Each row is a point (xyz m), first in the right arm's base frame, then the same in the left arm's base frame.
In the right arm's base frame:
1: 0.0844 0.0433 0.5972
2: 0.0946 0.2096 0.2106
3: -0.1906 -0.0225 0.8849
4: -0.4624 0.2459 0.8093
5: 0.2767 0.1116 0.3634
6: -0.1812 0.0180 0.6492
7: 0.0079 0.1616 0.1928
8: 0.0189 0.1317 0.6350
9: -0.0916 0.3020 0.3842
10: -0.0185 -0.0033 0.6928
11: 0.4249 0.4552 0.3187
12: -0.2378 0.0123 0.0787
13: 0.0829 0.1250 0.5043
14: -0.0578 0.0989 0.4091
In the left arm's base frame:
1: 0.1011 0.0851 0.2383
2: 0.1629 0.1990 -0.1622
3: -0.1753 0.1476 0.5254
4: -0.3375 0.4851 0.4189
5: 0.3017 0.0591 0.0030
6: -0.1558 0.1591 0.2872
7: 0.0647 0.1828 -0.1770
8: 0.0711 0.1940 0.2661
9: 0.0232 0.3669 -0.0021
10: -0.0101 0.0868 0.3359
11: 0.5597 0.3234 -0.0716
12: -0.2193 0.1181 -0.2811
13: 0.1268 0.1528 0.1380
14: -0.0155 0.1682 0.0429

